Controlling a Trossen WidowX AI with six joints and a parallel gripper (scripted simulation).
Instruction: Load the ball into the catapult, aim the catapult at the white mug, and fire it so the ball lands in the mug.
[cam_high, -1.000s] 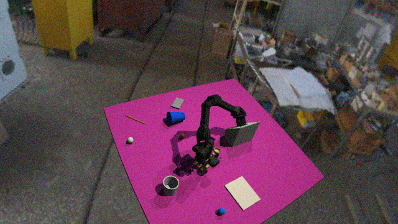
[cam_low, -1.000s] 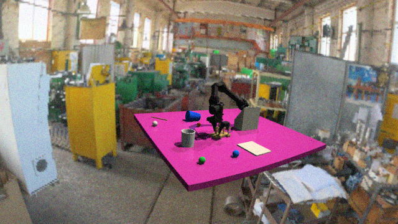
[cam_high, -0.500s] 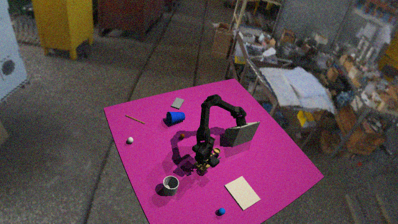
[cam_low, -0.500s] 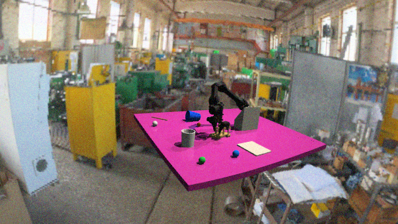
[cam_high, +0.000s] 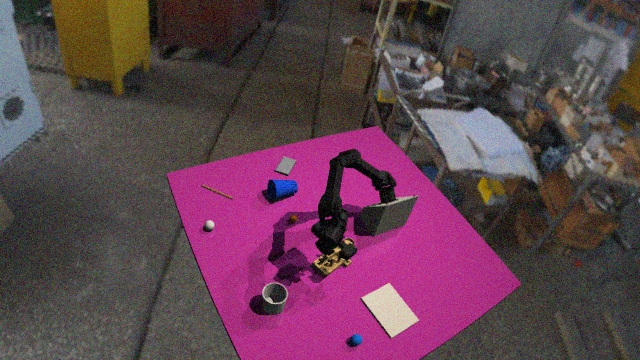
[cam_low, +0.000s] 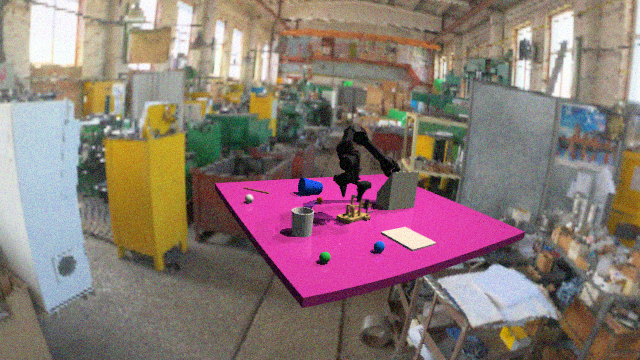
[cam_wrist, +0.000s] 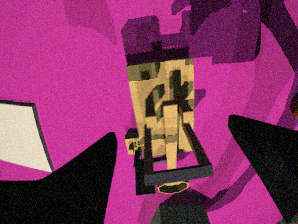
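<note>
Now: gripper tip 270 mm to the left of the orange ball, 80 mm above it and 10 mm short of it. Also, from my gripper tip: wooden catapult: 70 mm behind, 50 mm below, 10 mm to the right; beige plate: 300 mm to the left, 120 mm behind, 100 mm below; white mug: 280 mm ahead, 80 mm to the left, 70 mm below.
</note>
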